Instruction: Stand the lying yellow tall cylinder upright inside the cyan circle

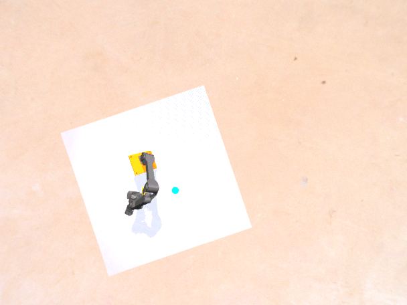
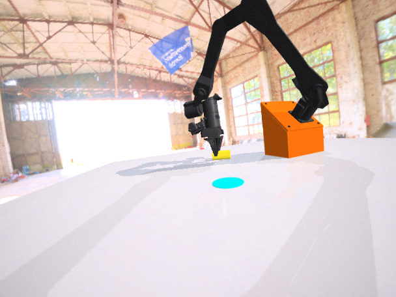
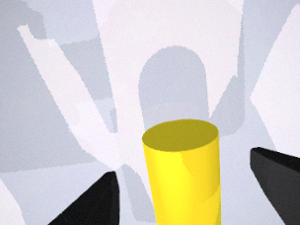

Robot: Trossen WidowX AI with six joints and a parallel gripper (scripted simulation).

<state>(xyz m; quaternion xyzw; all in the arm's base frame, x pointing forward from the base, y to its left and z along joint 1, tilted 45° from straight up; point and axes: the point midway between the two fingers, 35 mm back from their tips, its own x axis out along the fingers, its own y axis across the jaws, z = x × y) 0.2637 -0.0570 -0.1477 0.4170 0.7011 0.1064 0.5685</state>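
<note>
My gripper tip is 80 mm short of the cyan circle, 260 mm to the right of it and 20 mm above it. Also, from my gripper tip: yellow cylinder (10 mm behind, 10 mm to the left).
</note>
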